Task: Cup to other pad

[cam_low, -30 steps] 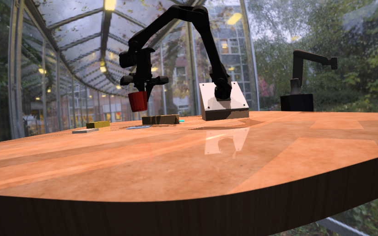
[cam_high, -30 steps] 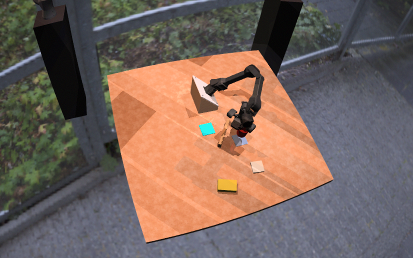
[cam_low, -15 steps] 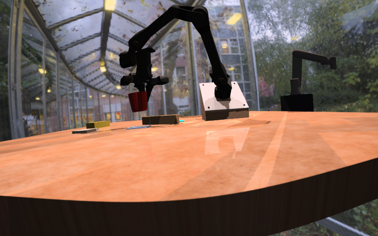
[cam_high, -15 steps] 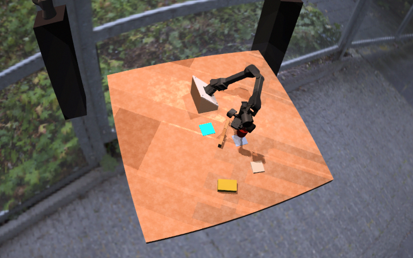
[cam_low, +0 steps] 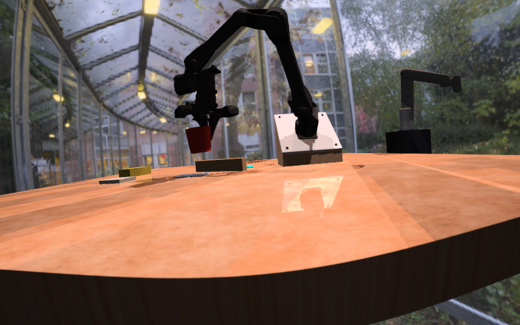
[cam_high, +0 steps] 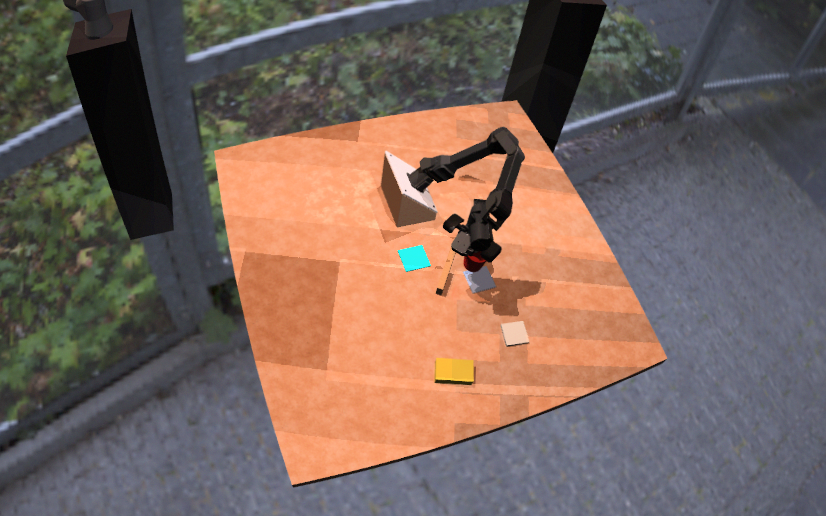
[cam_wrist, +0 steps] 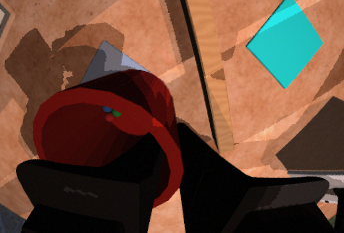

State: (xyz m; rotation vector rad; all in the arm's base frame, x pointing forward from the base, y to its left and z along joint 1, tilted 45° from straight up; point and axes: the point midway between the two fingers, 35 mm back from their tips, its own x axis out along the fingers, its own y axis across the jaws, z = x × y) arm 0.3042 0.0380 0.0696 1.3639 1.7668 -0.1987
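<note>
My gripper tip is now 80 mm past the teal pad, 140 mm to the left of it and 100 mm above it. Also, from my gripper tip: red cup: 30 mm ahead, 20 mm to the left; wooden bar: 20 mm behind, 50 mm to the right, 90 mm below; pale blue pad: 50 mm ahead, 50 mm to the left, 100 mm below.
</note>
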